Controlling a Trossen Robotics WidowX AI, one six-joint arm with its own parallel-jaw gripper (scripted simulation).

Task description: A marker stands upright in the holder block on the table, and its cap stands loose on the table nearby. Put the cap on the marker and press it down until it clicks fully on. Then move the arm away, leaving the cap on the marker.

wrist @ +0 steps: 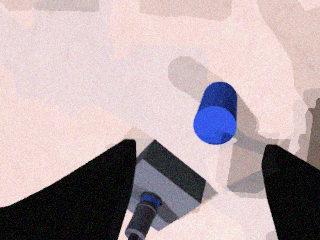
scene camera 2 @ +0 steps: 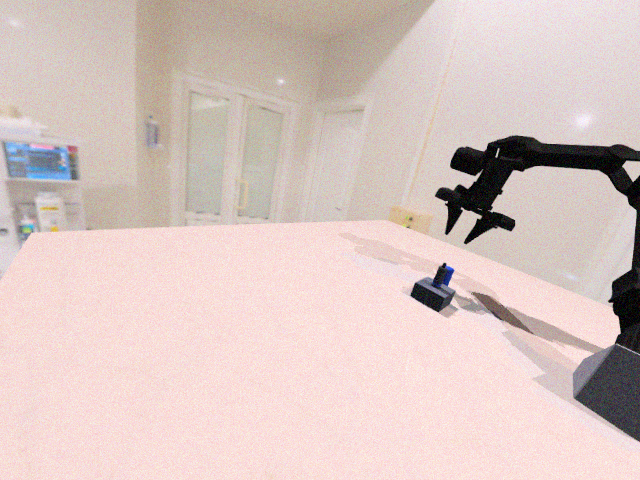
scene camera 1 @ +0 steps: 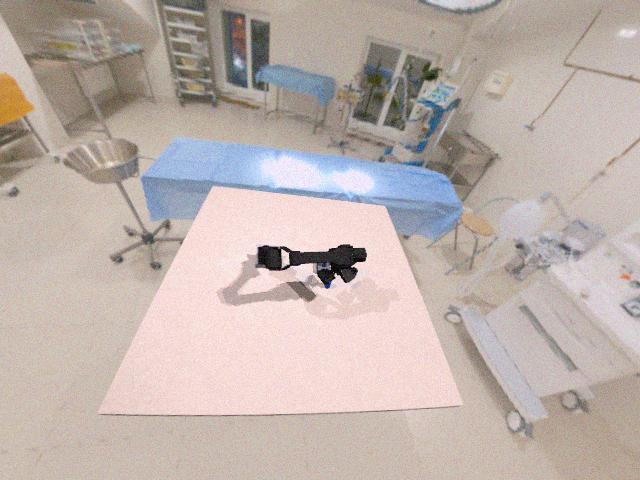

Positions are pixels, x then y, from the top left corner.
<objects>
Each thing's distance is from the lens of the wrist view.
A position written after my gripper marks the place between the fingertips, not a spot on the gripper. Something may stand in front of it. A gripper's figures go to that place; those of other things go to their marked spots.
my gripper (wrist: 201, 153): 0.10 m
blue cap (wrist: 215, 123): 0.17 m
</objects>
